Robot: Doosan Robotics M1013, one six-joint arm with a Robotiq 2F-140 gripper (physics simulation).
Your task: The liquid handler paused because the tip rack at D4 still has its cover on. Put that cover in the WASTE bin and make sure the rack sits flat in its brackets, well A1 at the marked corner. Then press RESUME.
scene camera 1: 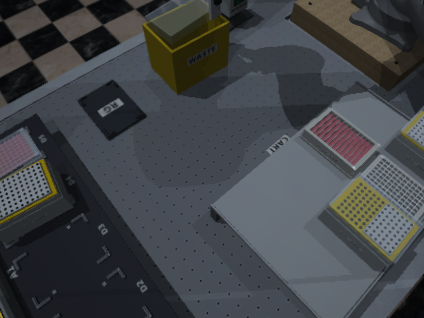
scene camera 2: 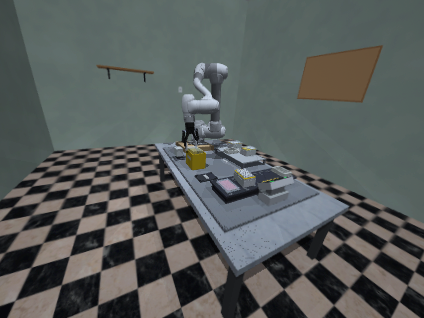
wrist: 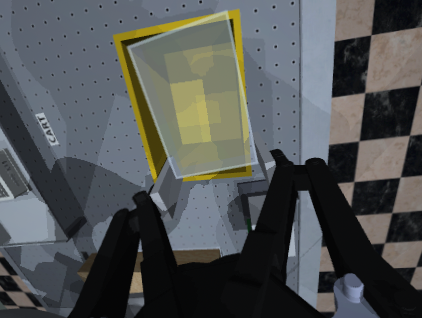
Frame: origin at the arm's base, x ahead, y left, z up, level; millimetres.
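Seen in the pictures: gripper, between the fingertips: (scene camera 1: 199, 9) (scene camera 2: 191, 149) (wrist: 215, 157); arm's base, origin of its link: (scene camera 1: 390, 22).
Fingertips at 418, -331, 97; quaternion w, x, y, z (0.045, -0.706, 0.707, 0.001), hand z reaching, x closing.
Offsets run from my fingertips to a thing's top centre, as dx, dy, dz. "*": to the spot under its first point.
The clear cover @(+58, -3, +27) (scene camera 1: 180, 22) (wrist: 210, 95) is over the mouth of the yellow WASTE bin @(+55, +11, +1) (scene camera 1: 165, 62) (scene camera 2: 196, 160) (wrist: 150, 32), slightly turned against its rim; its exact depth is unclear. My gripper (scene camera 2: 190, 144) (wrist: 215, 157) is shut on the near end of the cover, one finger pad at each side. In scene camera 1 part of it shows at the bin's back edge. The tip rack @(+542, +84, -4) (scene camera 1: 25, 190) (scene camera 2: 245, 176) at D4 has no cover on it, and its white top with a yellow border shows. Whether it sits flat and where well A1 lies cannot be told. No RESUME label is readable.
A small device @(* -160, -10, -85) (scene camera 1: 237, 7) (wrist: 270, 210) with a green part stands close behind the bin. The dark RG plate @(+282, -31, -120) (scene camera 1: 112, 122) lies beside the bin. The CART tray @(+112, +491, -68) (scene camera 1: 270, 200) holds several racks. A pink plate @(+527, -45, -60) (scene camera 1: 17, 152) (scene camera 2: 227, 185) stands at D5. A wooden base (scene camera 1: 350, 47) is behind.
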